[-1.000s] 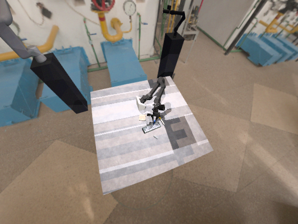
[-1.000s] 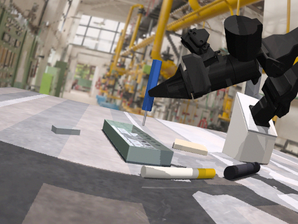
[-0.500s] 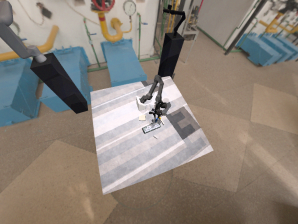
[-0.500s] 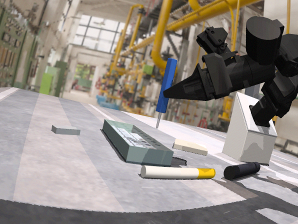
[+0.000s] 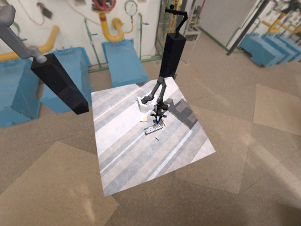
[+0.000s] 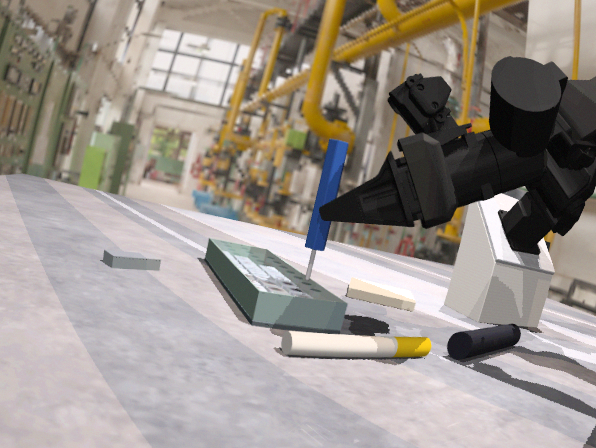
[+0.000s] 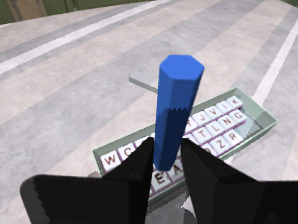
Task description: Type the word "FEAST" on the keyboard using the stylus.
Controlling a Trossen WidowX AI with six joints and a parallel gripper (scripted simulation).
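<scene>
The yellow marker lies 30 mm behind my gripper tip, 100 mm to the left of it and 80 mm below it. Also, from my gripper tip: blue stylus (20 mm below); grey block (150 mm ahead, 50 mm to the right, 80 mm below); grey stylus tip (50 mm below).
</scene>
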